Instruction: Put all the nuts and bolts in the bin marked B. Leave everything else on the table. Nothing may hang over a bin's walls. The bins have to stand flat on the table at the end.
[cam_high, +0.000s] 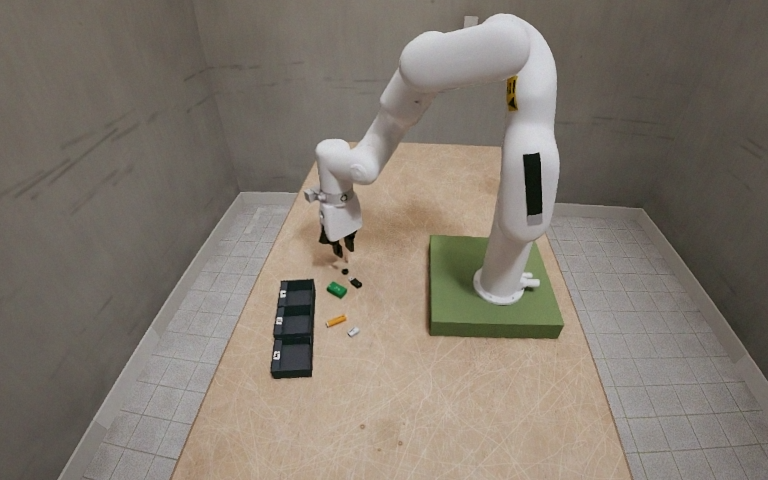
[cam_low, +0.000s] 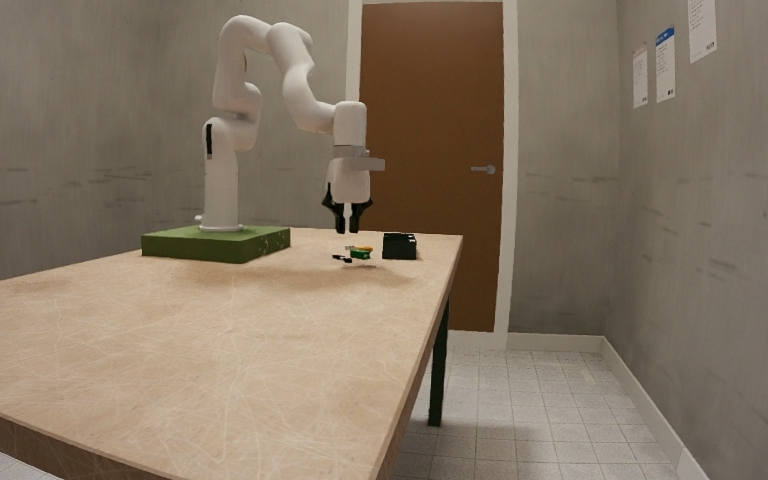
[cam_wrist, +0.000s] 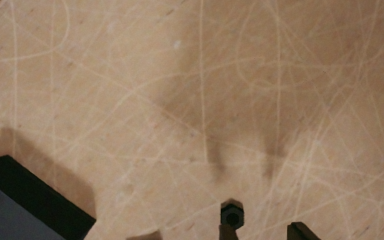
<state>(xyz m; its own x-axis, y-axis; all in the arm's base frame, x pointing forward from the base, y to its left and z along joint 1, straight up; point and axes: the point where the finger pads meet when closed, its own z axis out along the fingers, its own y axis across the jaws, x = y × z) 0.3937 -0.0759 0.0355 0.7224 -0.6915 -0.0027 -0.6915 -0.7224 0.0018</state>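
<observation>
Right now my hand is 1 cm to the right of the small black nut and 9 cm above it. From my hand the other things lie so: small piece 5 cm behind, 21 cm to the left, 8 cm below; green block 2 cm ahead, 8 cm to the left, 8 cm below; orange cylinder 1 cm behind, 18 cm to the left, 8 cm below.
</observation>
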